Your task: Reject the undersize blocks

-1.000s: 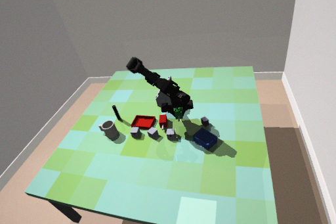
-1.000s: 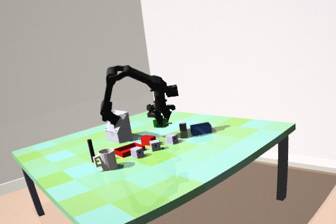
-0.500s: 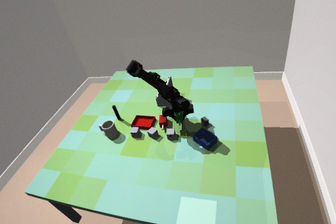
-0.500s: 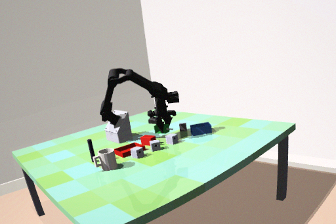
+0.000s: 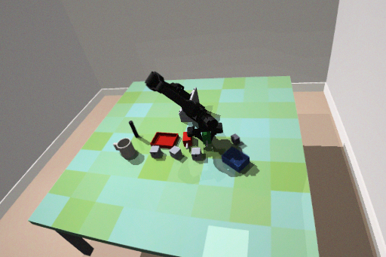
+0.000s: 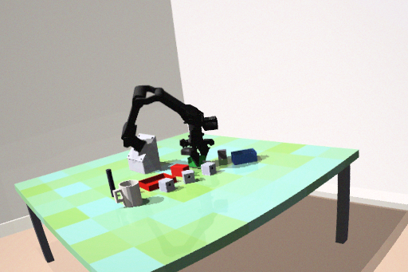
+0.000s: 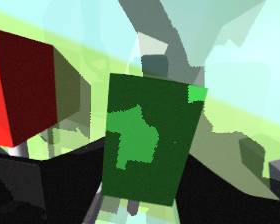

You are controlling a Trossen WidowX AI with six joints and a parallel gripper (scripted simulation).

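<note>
Right now the green GO gauge is 10 mm ahead of my gripper tip and 20 mm above it. Round my gripper tip: steel block 100 mm ahead, 30 mm to the right, 10 mm above; then blue tray 120 mm ahead, 170 mm to the left; then darker grey block 20 mm behind, 150 mm to the left, 10 mm above.
</note>
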